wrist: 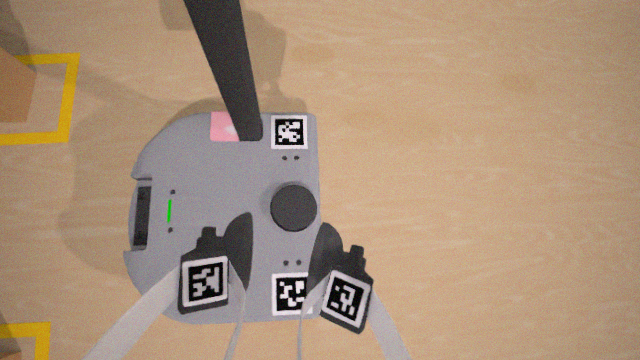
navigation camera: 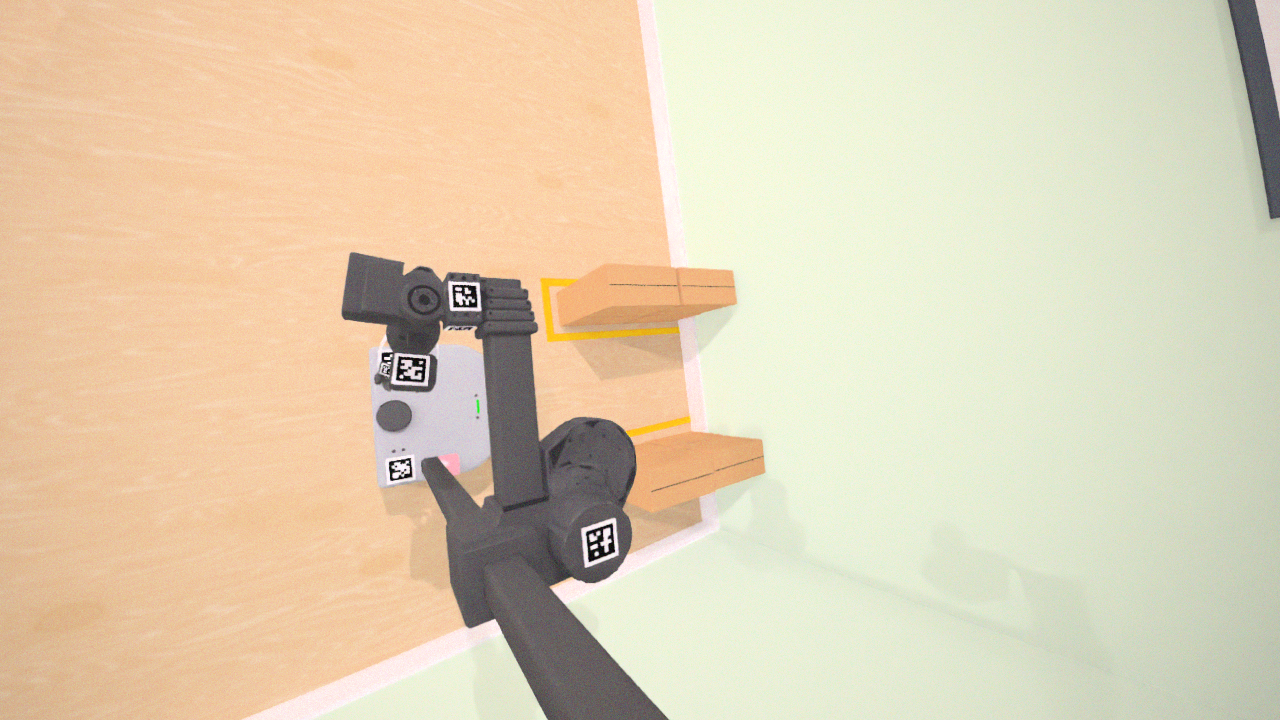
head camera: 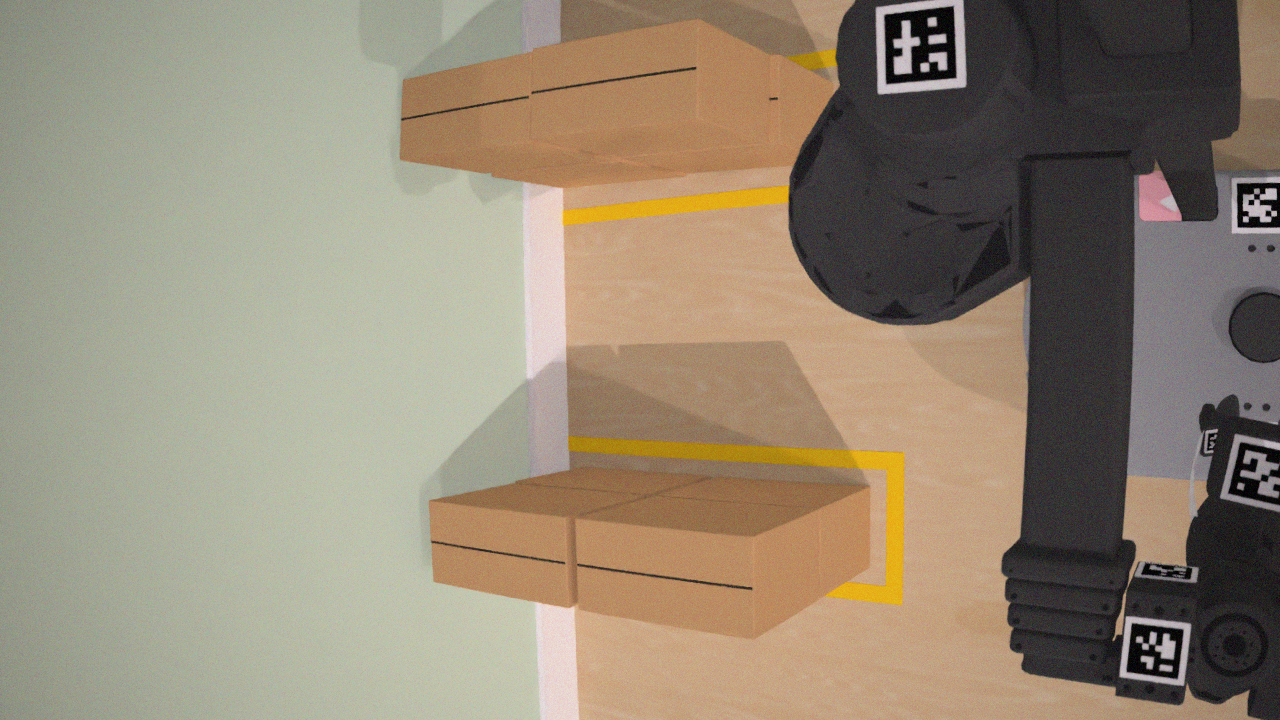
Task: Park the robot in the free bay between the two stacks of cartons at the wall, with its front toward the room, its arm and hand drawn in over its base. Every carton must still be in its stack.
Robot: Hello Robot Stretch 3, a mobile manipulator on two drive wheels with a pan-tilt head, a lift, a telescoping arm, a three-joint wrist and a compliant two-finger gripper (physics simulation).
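Frame: origin at the robot's base, x ahead, y left, z up, level; millimetres.
Where they show: gripper, fingertip midpoint: (wrist: 284, 242) (head camera: 1257, 414); robot's base, origin of the base link: (wrist: 290, 219) (navigation camera: 394, 413) (head camera: 1255, 326).
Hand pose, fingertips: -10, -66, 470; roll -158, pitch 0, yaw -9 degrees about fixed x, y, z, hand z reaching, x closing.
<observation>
Each offset is from my fingertips to the top centre of the thing, as dx, dy, dz. "*": to the spot under its first point.
The near-mast carton stack @[-703, +350, -110] (head camera: 617, 98) (navigation camera: 698, 470) (wrist: 15, 92) and the other stack (head camera: 662, 559) (navigation camera: 626, 291) stand upright against the wall. The free bay (head camera: 698, 286) (navigation camera: 626, 394) is the floor between them. My base (head camera: 1172, 385) (navigation camera: 452, 407) (wrist: 210, 175) stands outside the bay, off its open end. Its straight front edge faces the room, its rounded back the wall. My arm (head camera: 1069, 358) (navigation camera: 512, 411) is drawn in, crossing above the base. My gripper (wrist: 284, 242) is open and empty, turned back over the base's edge. The cartons' wall ends are hidden in the wrist view.
Yellow floor outlines @[* -459, -230, -469] (head camera: 895, 528) (navigation camera: 546, 308) (wrist: 64, 100) surround the stacks. The wall (head camera: 268, 358) (navigation camera: 895, 358) closes the bay's far end. A second wall (navigation camera: 626, 608) meets it beyond the near-mast stack. My mast (navigation camera: 572, 644) (wrist: 225, 65) rises at that side of the base.
</observation>
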